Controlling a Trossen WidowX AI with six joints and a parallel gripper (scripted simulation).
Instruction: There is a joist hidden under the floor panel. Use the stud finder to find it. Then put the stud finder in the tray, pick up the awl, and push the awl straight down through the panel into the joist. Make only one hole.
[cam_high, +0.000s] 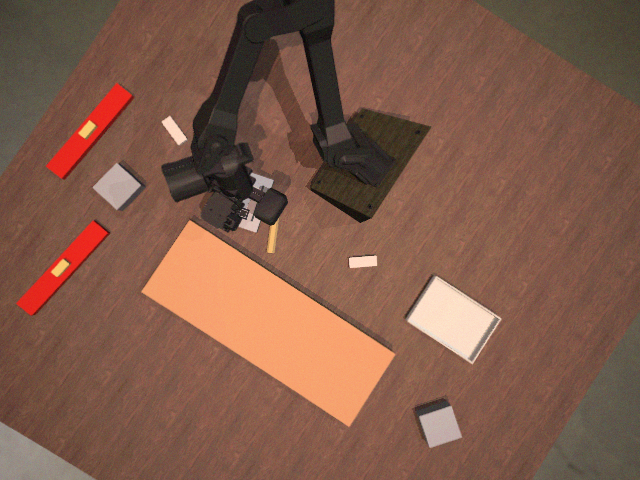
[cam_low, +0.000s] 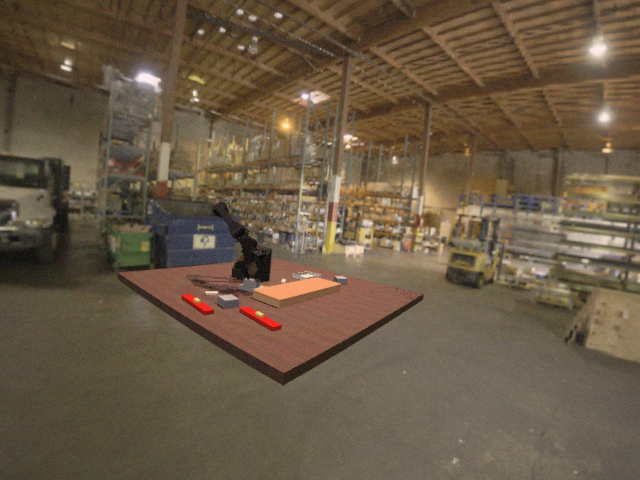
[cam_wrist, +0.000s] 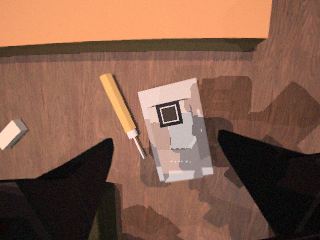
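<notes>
The grey stud finder is 3 cm below my gripper tip. Round my gripper tip: awl: 7 cm below, 6 cm to the left, 1 cm behind; white tray: 50 cm to the left, 6 cm below, 6 cm behind.
</notes>
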